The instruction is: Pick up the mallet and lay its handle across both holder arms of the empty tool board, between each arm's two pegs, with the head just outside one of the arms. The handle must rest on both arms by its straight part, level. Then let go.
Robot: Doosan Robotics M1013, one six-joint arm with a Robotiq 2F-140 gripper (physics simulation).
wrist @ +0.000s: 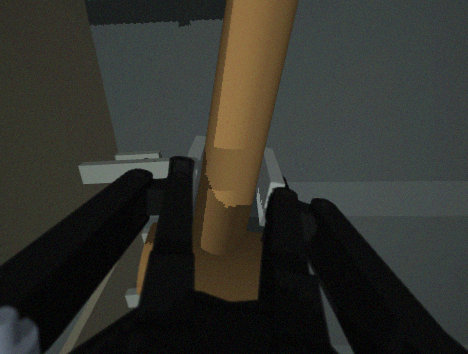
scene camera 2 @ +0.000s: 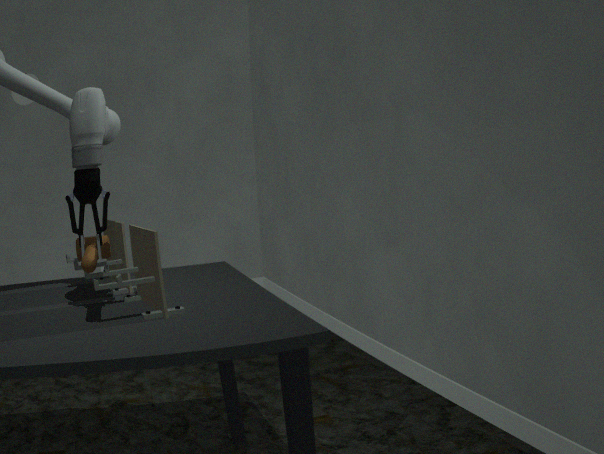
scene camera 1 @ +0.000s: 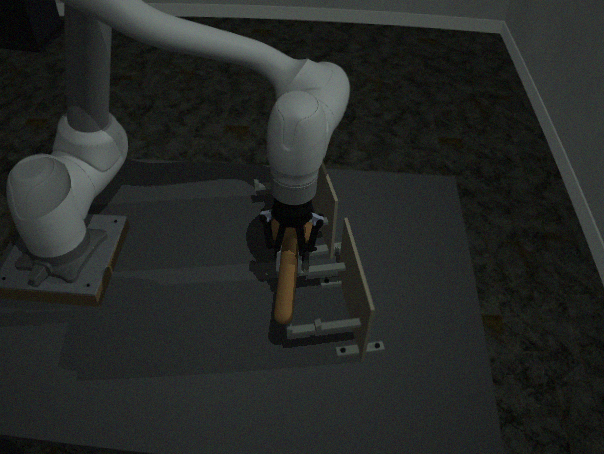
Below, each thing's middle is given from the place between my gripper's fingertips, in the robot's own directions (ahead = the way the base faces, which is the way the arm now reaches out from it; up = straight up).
Labels:
Now: hand 20 mm to the left of the mallet [scene camera 1: 285, 296] and 20 mm below it.

